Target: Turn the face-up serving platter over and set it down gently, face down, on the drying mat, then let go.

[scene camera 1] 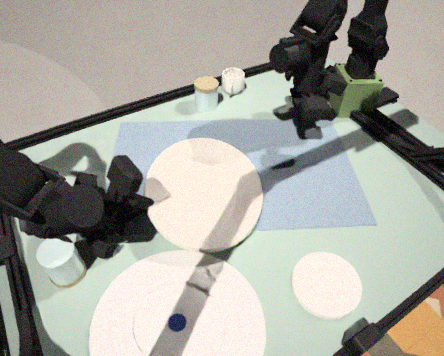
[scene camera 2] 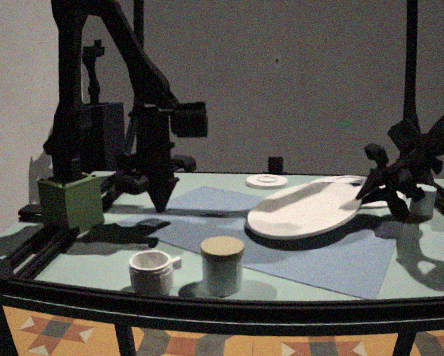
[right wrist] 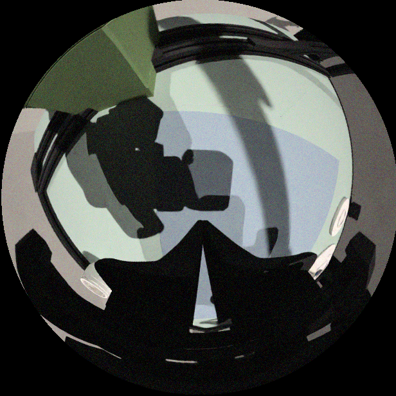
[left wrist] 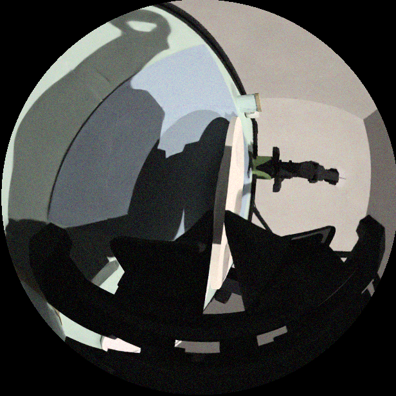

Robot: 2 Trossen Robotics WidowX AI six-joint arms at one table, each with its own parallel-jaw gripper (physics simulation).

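Frame: origin at the left arm's base, x back, y right, z up, level; metres.
Seen in the pictures: left gripper, fingertip midpoint: (scene camera 1: 151,203) (scene camera 2: 357,201); right gripper, fingertip midpoint: (scene camera 1: 299,120) (scene camera 2: 160,212); right arm's base at its link origin: (scene camera 1: 359,72) (scene camera 2: 67,178).
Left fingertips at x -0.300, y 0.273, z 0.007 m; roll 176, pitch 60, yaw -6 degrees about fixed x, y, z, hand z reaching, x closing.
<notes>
Offsets run from my left fingertips to a thing's top centre. Level surfaces: height alone.
The serving platter (scene camera 1: 205,185) (scene camera 2: 305,212) (left wrist: 234,170) is a round, cream disc held above the table, tilted, with a broad smooth surface showing from above; I cannot tell for certain which side this is. My left gripper (scene camera 1: 152,201) (scene camera 2: 361,197) (left wrist: 217,214) is shut on its rim, at the platter's left in scene camera 1. The blue drying mat {dz -0.044 m} (scene camera 1: 320,200) (scene camera 2: 355,272) (left wrist: 185,75) (right wrist: 310,165) lies flat, partly under the platter, whose near part in scene camera 1 reaches past the mat's edge. My right gripper (scene camera 1: 311,134) (scene camera 2: 160,209) (right wrist: 202,224) is shut and empty over the mat's far right in scene camera 1.
A large white plate {dz -0.019, dx +0.096, dy +0.199 m} (scene camera 1: 115,310) with a blue dot and a small white plate {dz -0.030, dx -0.137, dy +0.312 m} (scene camera 1: 326,286) (scene camera 2: 266,181) lie near the platter. A pale cylinder {dz +0.025, dx +0.183, dy -0.004 m} (scene camera 1: 64,267) (scene camera 2: 423,202) stands close to the left arm. A lidded jar {dz +0.025, dx -0.322, dy -0.220 m} (scene camera 1: 206,97) (scene camera 2: 222,272) and a white mug {dz +0.010, dx -0.420, dy -0.223 m} (scene camera 1: 233,81) (scene camera 2: 151,274) stand by the table edge.
</notes>
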